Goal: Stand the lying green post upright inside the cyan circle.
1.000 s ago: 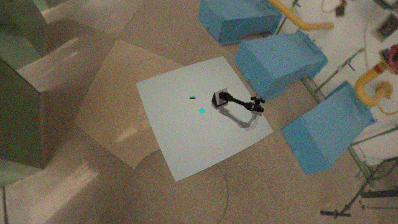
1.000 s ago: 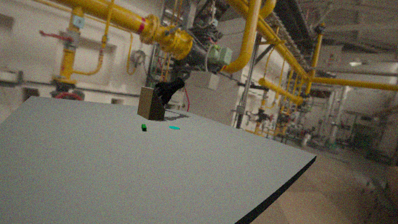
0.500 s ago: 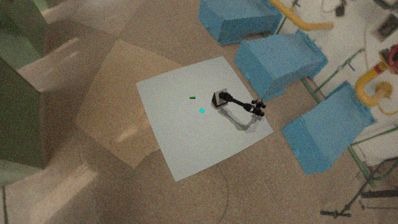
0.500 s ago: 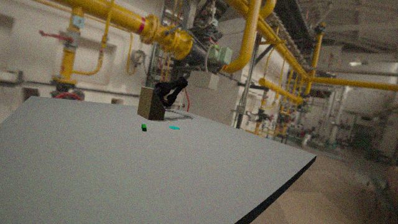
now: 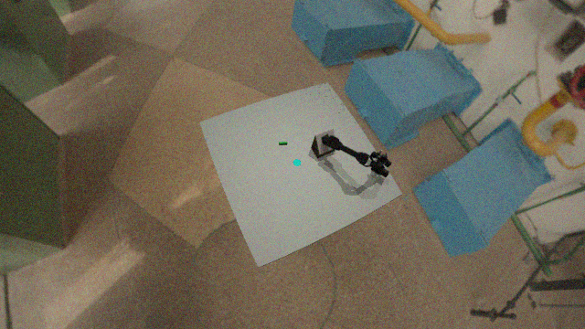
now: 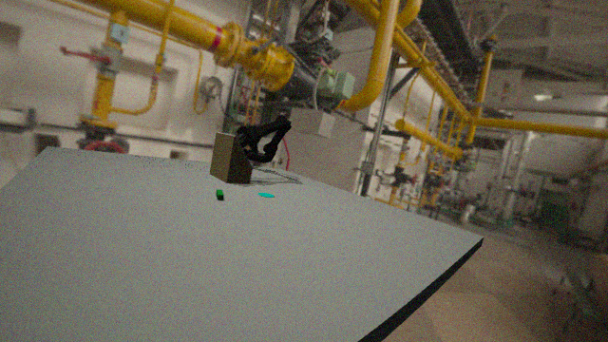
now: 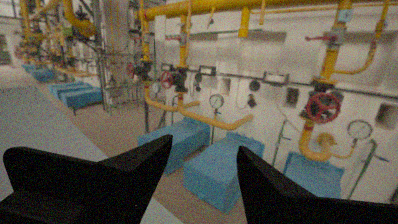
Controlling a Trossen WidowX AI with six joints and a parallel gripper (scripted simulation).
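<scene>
My gripper tip is now 670 mm short of the green post, 520 mm to the left of it and 70 mm above it. Also, from my gripper tip: cyan circle (670 mm ahead, 320 mm to the right, 80 mm below).
</scene>
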